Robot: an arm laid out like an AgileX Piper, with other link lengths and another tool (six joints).
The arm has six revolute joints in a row. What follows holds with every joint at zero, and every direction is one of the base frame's.
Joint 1 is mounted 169.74 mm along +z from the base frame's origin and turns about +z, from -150 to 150 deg.
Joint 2 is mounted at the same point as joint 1 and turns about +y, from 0 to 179.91 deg.
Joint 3 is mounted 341.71 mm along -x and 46.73 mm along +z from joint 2 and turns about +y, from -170 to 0 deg.
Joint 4 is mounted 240.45 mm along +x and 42.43 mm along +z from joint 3 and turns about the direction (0.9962, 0, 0.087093), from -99.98 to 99.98 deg.
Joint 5 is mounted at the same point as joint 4 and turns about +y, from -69.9 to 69.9 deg.
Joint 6 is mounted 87.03 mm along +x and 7.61 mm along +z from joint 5 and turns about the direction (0.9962, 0, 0.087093), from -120 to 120 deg.
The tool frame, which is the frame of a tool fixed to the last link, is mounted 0.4 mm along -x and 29 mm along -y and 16.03 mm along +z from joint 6; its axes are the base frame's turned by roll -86.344, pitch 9.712 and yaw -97.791 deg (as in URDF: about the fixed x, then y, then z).
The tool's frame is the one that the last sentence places.
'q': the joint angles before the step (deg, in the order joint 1, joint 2, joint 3, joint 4, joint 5, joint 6). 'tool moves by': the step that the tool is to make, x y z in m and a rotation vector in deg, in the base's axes. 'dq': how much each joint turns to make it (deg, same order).
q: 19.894, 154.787, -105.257, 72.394, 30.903, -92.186
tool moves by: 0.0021, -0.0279, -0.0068, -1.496, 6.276, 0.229
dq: -3.100, -0.053, -0.003, -9.453, 5.032, 8.989
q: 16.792, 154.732, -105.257, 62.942, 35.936, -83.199
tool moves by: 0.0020, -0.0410, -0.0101, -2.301, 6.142, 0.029
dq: -4.368, 0.280, 0.177, -8.356, 5.414, 6.111
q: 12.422, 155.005, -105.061, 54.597, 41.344, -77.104
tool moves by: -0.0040, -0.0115, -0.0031, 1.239, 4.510, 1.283
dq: -1.578, 0.074, 0.051, -1.741, 5.233, 1.692
